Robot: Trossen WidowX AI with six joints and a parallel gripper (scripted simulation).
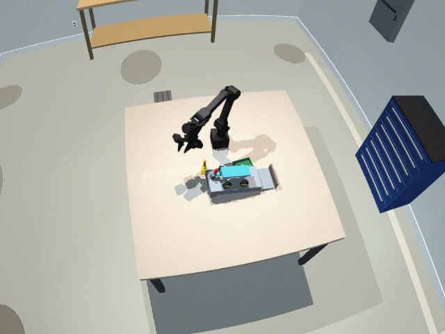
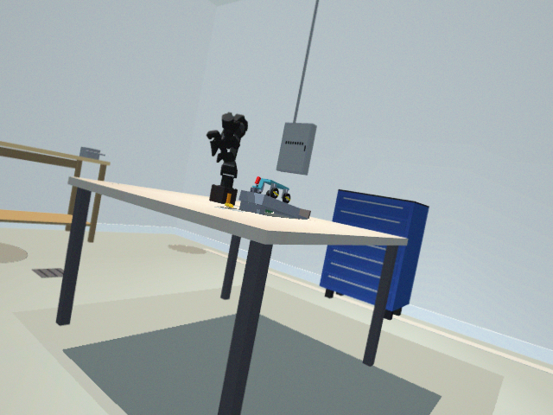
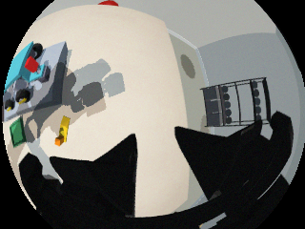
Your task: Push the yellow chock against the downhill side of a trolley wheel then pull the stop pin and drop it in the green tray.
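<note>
Now: gripper tip 1 cm short of the yellow chock, 14 cm to the right of it and 19 cm above it. Round my gripper tip: grey ramp: 16 cm ahead, 29 cm to the left, 16 cm below; then red-headed stop pin: 13 cm ahead, 17 cm to the left, 8 cm below; then trolley: 16 cm ahead, 28 cm to the left, 10 cm below.
</note>
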